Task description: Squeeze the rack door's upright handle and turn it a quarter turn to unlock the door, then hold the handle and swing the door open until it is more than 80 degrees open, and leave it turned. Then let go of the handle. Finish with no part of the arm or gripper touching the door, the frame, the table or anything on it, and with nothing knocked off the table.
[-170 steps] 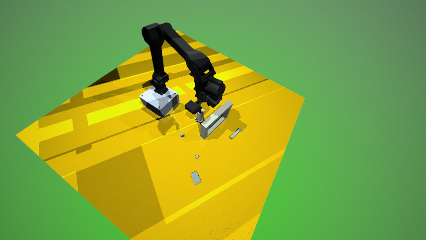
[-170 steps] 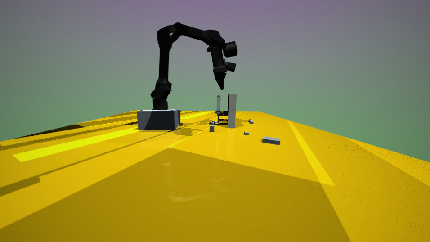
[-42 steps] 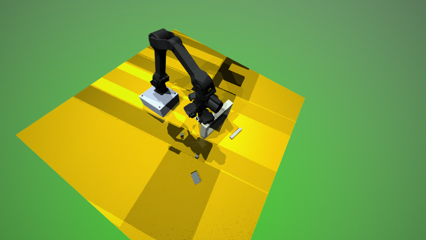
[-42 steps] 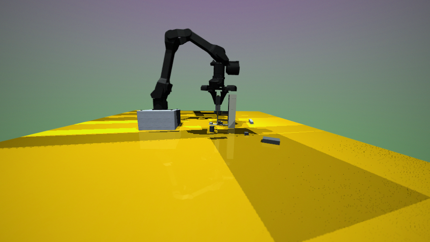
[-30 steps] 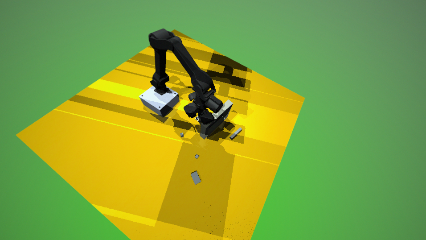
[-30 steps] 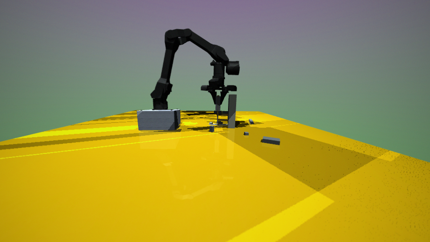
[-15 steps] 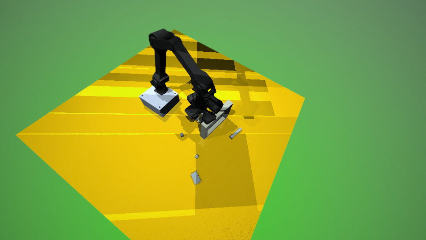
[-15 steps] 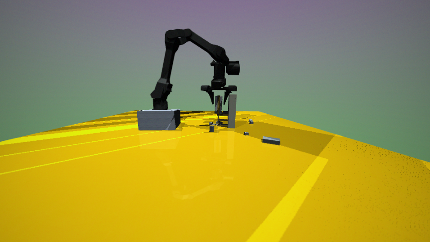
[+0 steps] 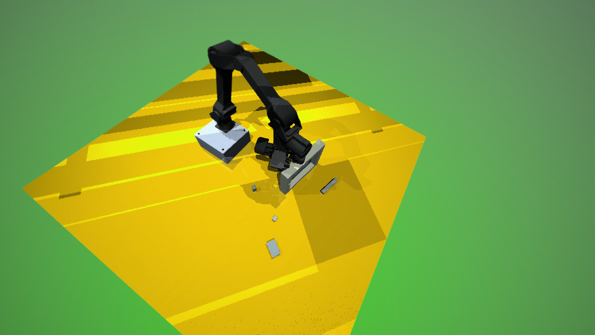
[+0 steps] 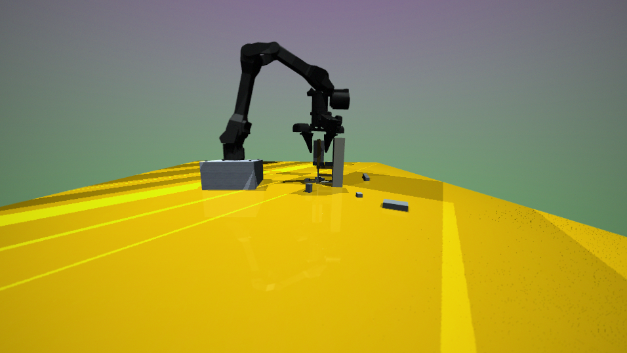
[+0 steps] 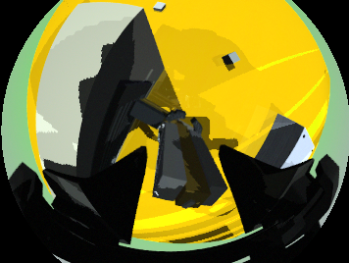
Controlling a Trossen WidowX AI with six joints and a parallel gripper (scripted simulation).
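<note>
My gripper tip is now 2 cm above the upright handle and 1 cm to the right of it. The rest, counted from my gripper tip: thin bar 22 cm ahead, 11 cm below, 7 cm to the left; then flat plate 28 cm to the right, 15 cm ahead, 11 cm below.
</note>
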